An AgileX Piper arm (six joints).
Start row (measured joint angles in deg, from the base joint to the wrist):
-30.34 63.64 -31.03 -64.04 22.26 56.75
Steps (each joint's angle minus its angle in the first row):
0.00 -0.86 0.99 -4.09 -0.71 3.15
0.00 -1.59 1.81 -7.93 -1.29 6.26
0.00 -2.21 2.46 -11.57 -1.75 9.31
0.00 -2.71 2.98 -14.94 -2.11 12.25
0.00 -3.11 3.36 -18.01 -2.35 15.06
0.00 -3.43 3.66 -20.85 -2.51 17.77
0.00 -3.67 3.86 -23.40 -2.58 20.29
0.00 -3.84 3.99 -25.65 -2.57 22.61
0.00 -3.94 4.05 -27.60 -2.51 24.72
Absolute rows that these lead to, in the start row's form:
-30.34 62.78 -30.04 -68.13 21.55 59.90
-30.34 62.05 -29.22 -71.97 20.97 63.01
-30.34 61.43 -28.57 -75.61 20.51 66.06
-30.34 60.93 -28.05 -78.98 20.15 69.00
-30.34 60.53 -27.67 -82.05 19.91 71.81
-30.34 60.21 -27.37 -84.89 19.75 74.52
-30.34 59.97 -27.17 -87.44 19.68 77.04
-30.34 59.80 -27.04 -89.69 19.69 79.36
-30.34 59.70 -26.98 -91.64 19.75 81.47

